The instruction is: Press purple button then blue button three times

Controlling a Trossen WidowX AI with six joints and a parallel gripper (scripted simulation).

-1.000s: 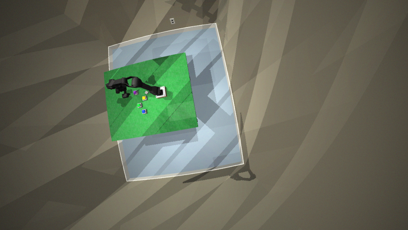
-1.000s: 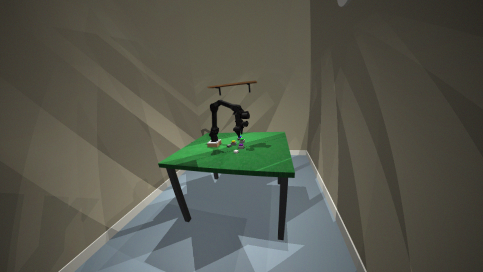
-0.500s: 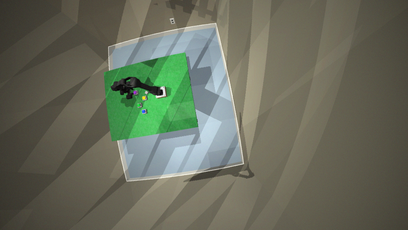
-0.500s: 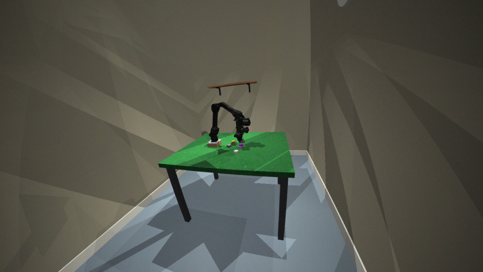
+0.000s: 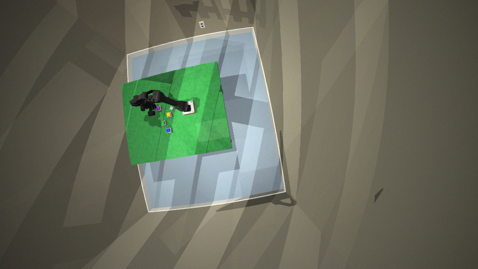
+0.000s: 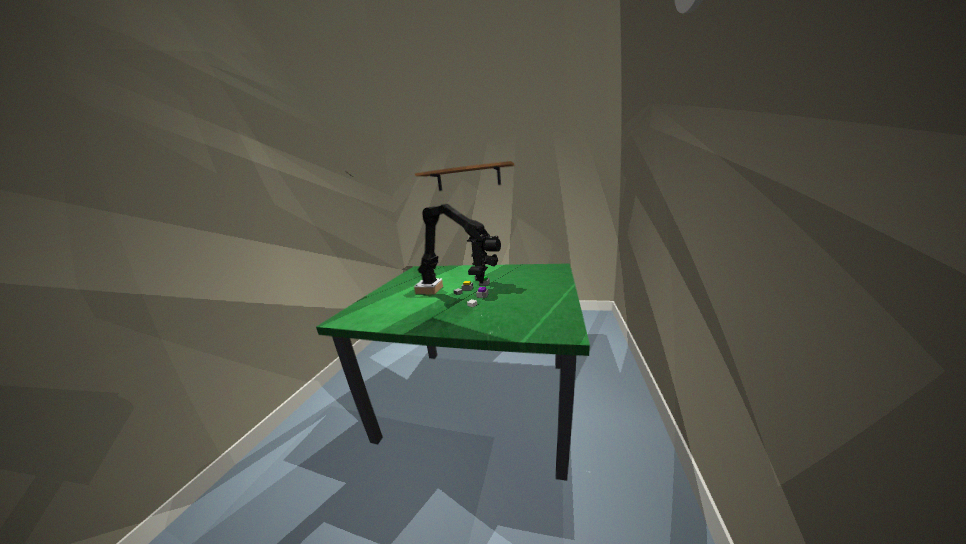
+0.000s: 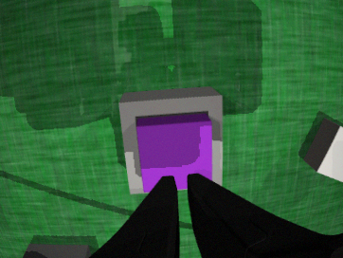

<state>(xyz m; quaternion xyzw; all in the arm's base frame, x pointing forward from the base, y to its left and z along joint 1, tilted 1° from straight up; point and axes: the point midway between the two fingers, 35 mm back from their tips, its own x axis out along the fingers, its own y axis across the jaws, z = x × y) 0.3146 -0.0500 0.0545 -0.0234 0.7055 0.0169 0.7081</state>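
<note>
The purple button lies 30 mm below my gripper tip. From my gripper tip the other things lie so: grey block 140 mm behind, 60 mm below, 20 mm to the left; then white block 110 mm to the right, 60 mm below, 10 mm behind; then yellow button 110 mm behind, 80 mm to the left, 30 mm below.
</note>
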